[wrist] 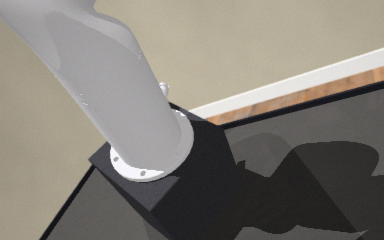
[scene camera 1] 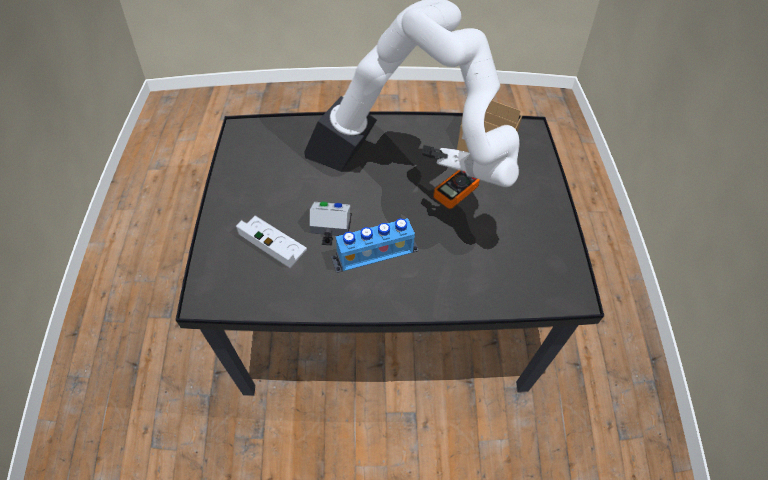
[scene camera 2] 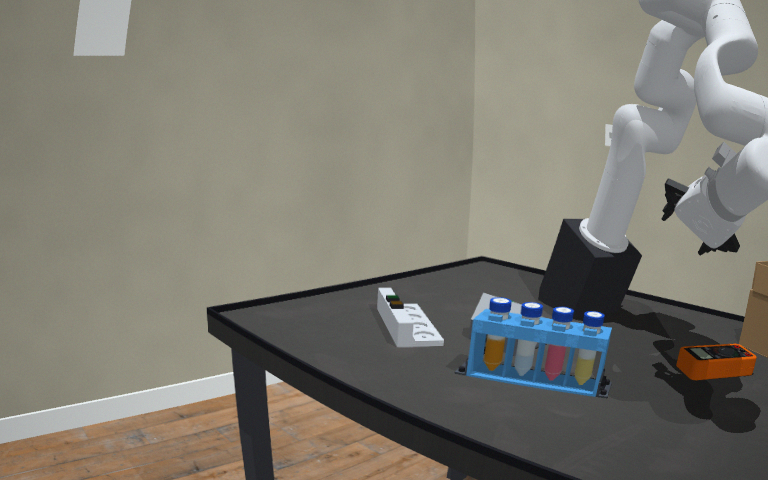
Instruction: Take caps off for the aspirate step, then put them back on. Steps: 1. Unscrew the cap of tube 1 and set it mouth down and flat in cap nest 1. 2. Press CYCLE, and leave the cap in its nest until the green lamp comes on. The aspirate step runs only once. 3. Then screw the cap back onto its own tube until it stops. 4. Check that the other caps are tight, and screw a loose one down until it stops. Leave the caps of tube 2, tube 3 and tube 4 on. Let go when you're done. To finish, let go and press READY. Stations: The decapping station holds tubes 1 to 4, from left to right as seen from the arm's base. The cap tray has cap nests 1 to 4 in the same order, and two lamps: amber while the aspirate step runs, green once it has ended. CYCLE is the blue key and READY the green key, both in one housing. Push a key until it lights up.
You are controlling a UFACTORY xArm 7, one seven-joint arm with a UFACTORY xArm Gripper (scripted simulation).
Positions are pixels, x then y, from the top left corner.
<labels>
A cardboard box (scene camera 1: pixel 502 111) is 1.89 m from the lens. A grey key housing (scene camera 1: pixel 329 220): 1.60 m from the lens. The marked spots on the grey key housing and the cardboard box are 0.73 m apart.
</labels>
